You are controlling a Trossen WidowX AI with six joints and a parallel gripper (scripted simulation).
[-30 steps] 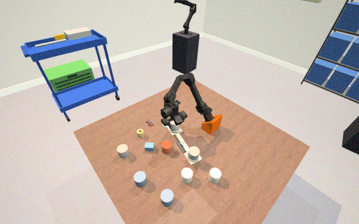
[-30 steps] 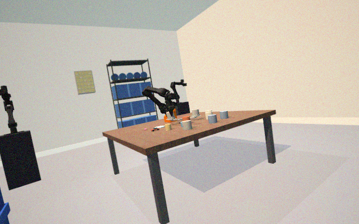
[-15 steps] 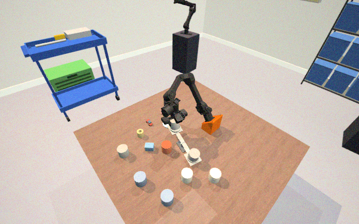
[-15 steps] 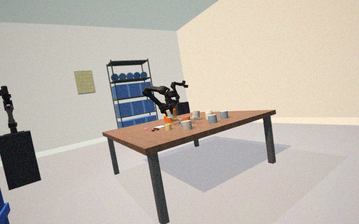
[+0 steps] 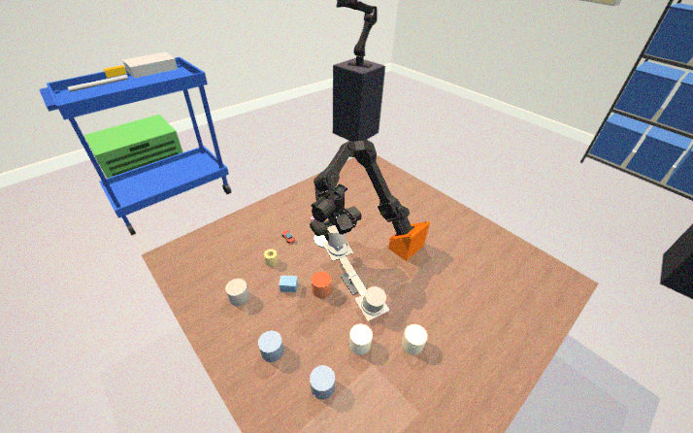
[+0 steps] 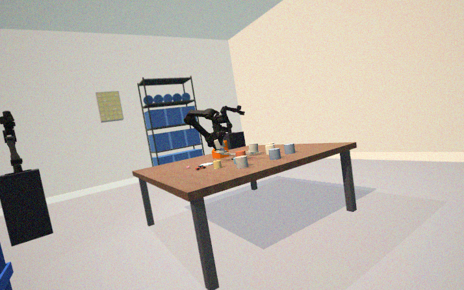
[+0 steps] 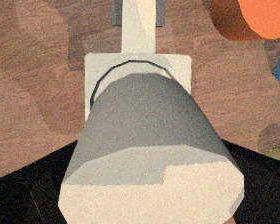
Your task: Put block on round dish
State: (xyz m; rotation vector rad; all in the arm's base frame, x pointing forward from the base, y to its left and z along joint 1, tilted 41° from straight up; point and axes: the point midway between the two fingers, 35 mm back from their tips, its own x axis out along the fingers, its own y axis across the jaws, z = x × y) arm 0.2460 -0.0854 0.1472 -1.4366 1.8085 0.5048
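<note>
The grey block lies 4 cm below my gripper tip and 1 cm to the left of it. Also, from my gripper tip: balance beam (13 cm to the left, 9 cm below, 4 cm ahead); then balance (12 cm to the left, 10 cm below, 5 cm ahead); then round white dish (12 cm below, 11 cm to the right, 6 cm behind).
</note>
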